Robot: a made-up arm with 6 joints.
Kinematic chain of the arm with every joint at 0, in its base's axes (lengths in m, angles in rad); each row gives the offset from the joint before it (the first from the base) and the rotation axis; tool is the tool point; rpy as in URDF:
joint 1: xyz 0 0 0.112 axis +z
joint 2: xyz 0 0 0 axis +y
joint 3: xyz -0.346 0 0.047 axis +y
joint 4: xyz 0.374 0 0.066 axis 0.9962 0 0.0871
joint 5: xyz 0 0 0 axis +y
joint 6: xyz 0.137 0 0.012 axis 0.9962 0 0.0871
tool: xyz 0 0 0 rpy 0 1.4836 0
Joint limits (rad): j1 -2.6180..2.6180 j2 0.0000..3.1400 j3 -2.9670..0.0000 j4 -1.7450..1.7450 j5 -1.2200..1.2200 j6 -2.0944..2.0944
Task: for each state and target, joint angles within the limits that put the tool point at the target. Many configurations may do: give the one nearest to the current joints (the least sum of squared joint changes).
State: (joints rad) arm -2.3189 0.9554 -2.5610 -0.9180 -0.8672 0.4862
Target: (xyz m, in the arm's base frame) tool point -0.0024 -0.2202 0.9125
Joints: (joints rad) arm -1.9495 1.5147 -2.4512 -1.0060 -0.7498 0.4862
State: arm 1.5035 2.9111 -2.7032 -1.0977 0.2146 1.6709
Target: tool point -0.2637 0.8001 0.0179
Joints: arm 1.9257 2.9017 -2.5240 -1.0746 0.2578 1.6709
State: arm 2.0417 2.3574 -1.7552 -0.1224 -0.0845 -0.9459
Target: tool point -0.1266 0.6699 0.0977
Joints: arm 1.7576 2.1929 -1.4969 -0.1225 0.0027 -0.9459
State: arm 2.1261 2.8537 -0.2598 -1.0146 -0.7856 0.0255
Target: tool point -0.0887 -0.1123 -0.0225
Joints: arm 1.9169 3.0196 0.0000 -1.5236 -1.0857 0.0255
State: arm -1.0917 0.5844 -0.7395 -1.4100 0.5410 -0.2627
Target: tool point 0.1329 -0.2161 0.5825
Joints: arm -0.8289 0.7601 -1.0213 -1.4338 0.3606 -0.2627
